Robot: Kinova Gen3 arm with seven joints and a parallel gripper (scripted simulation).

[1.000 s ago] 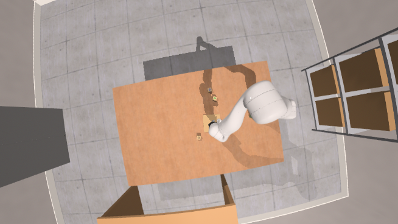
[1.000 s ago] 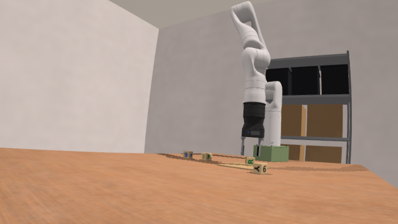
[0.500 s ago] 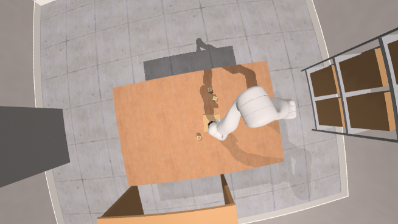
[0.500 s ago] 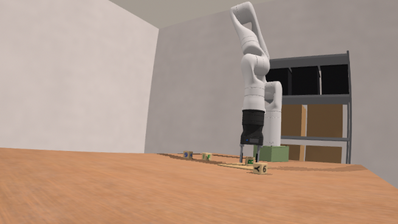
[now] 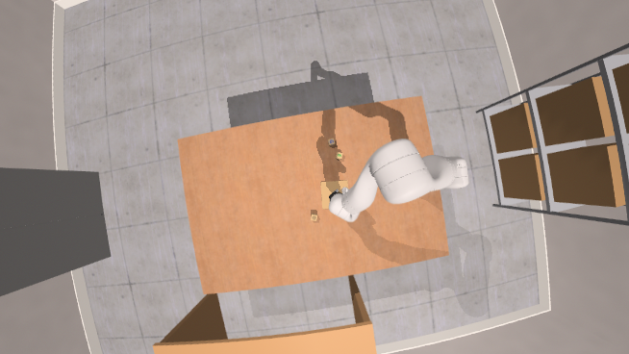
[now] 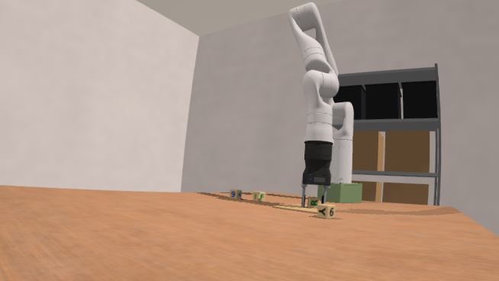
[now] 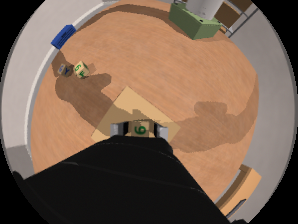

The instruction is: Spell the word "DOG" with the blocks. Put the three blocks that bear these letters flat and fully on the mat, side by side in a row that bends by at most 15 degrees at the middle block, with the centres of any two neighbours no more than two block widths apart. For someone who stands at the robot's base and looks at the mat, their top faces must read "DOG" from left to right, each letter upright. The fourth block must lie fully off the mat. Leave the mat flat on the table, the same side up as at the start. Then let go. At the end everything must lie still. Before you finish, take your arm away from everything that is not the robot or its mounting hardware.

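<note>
My hand is right at the wooden block. Also, from my hand: green-lettered block: 20 cm to the right, 4 cm behind, 1 cm below; then tan mat: 2 cm below, 2 cm ahead, 1 cm to the right; then blue-lettered block: 28 cm to the right, 2 cm behind, 1 cm below.
</note>
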